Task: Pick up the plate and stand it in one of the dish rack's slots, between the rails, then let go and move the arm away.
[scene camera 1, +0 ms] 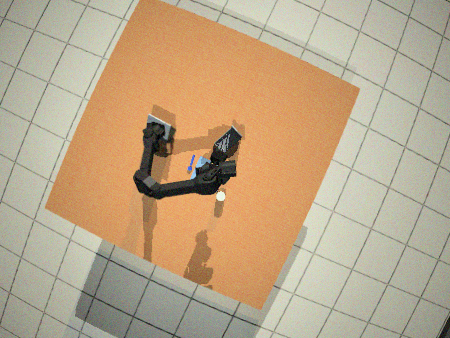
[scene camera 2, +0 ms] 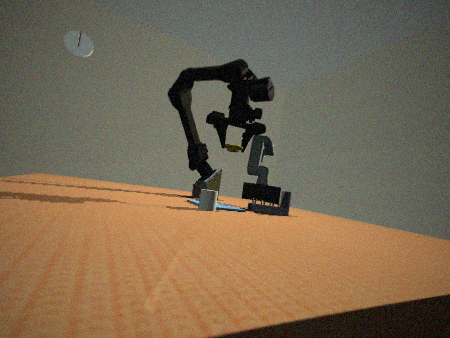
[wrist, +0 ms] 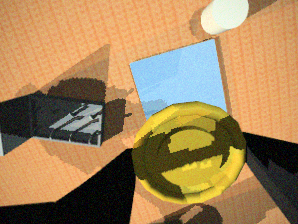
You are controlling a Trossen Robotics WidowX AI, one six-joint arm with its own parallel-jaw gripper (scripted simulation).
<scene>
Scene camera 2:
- gripper: 232, 150
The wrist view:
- gripper: 185, 147
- yellow plate: 190, 152, held by the gripper
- light blue mat: 189, 74
</scene>
